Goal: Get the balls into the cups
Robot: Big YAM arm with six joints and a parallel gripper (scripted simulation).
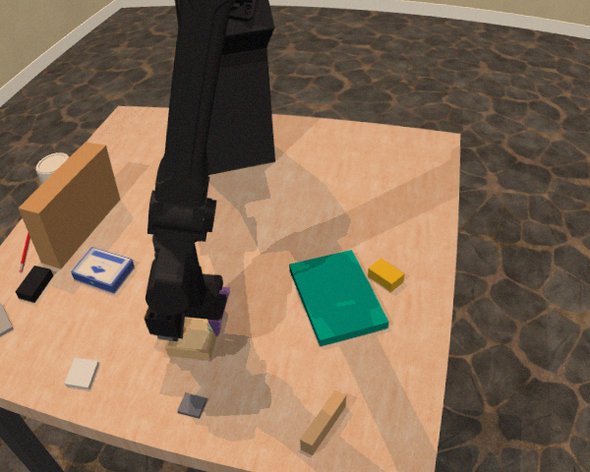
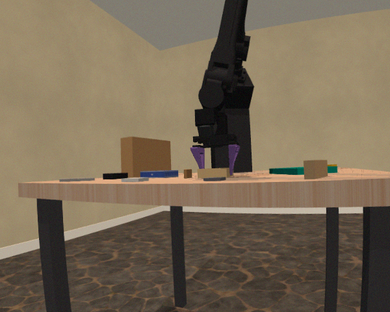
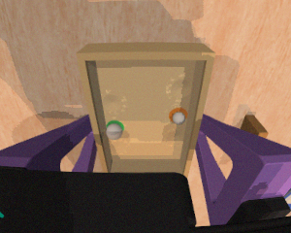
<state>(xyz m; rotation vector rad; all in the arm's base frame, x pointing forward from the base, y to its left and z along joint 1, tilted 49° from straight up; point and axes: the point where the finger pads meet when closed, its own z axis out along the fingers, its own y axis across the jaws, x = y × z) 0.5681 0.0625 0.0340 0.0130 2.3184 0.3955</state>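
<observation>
Right now my hand is 1 cm above the wooden puzzle. Round my hand: grey tile (13 cm ahead, 5 cm to the left, 1 cm below); green book (20 cm to the left, 13 cm behind, 1 cm below); white tile (15 cm to the right, 14 cm ahead, 1 cm below).
</observation>
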